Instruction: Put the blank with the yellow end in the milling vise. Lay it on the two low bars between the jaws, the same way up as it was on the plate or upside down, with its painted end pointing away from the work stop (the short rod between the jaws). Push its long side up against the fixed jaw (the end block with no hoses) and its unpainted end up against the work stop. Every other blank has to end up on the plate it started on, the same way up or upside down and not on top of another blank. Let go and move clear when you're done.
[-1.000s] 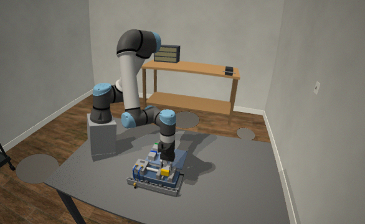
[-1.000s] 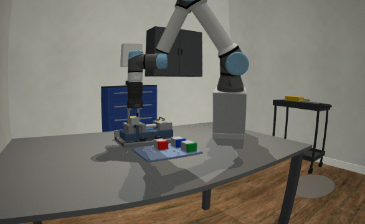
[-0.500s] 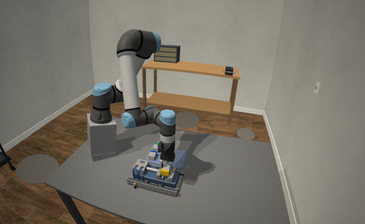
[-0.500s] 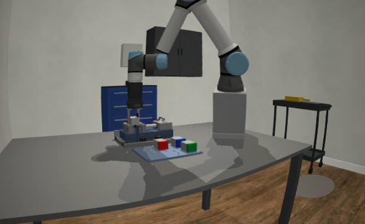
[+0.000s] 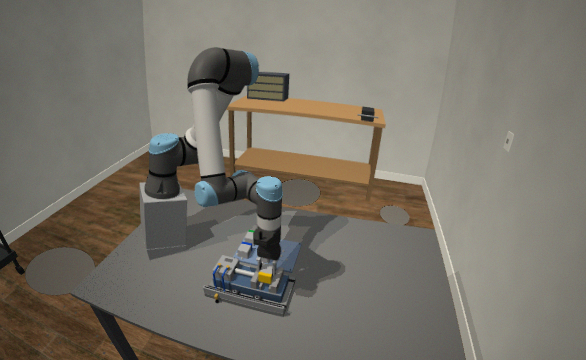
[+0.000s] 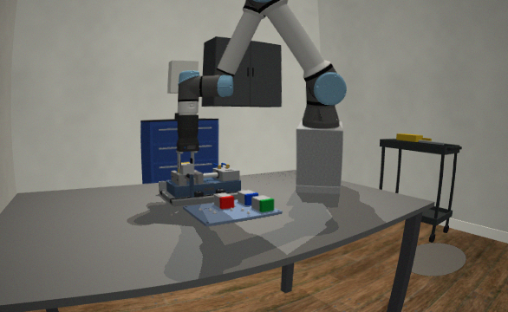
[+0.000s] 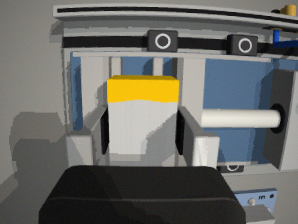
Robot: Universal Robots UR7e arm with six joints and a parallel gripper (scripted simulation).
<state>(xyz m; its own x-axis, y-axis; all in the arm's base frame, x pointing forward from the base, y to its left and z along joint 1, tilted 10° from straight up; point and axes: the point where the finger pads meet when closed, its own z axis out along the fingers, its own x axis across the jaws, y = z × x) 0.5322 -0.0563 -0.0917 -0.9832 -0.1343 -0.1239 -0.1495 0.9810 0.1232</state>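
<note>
Right now my hand is 20 mm above the yellow-ended blank. From my hand the other things lie so: hosed block: 160 mm behind, 20 mm to the right, 50 mm below; red-ended blank: 90 mm behind, 170 mm to the left, 100 mm below; work stop: 50 mm to the left, 40 mm below.
</note>
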